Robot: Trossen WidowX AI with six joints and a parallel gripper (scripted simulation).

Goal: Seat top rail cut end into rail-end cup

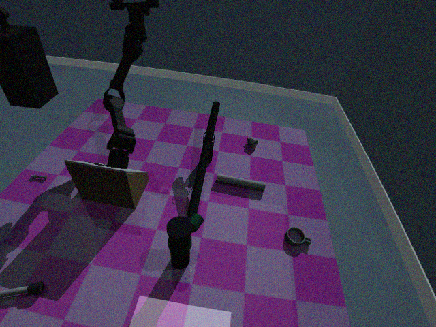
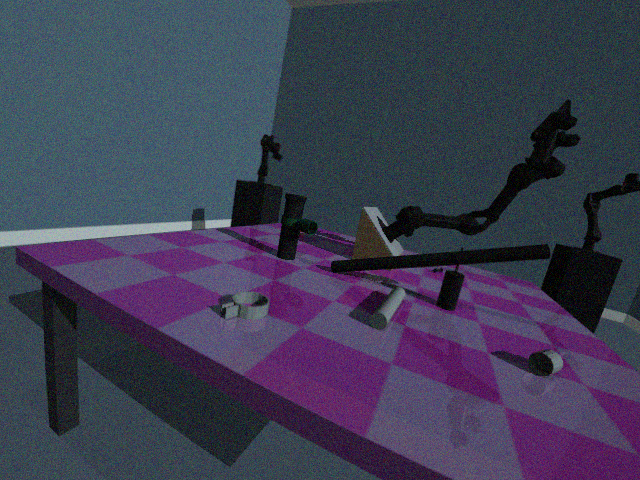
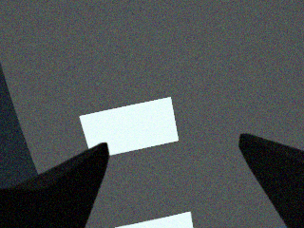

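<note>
Now: gripper tip 670 mm to the left of the green rail-end cup, 540 mm above it and 370 mm short of it. Also, from my gripper tip: bolt: 650 mm below, 480 mm to the right, 300 mm behind; grey tube: 640 mm below, 540 mm ahead, 360 mm to the right; loop-cap post: 560 mm below, 370 mm ahead, 230 mm to the right.
</note>
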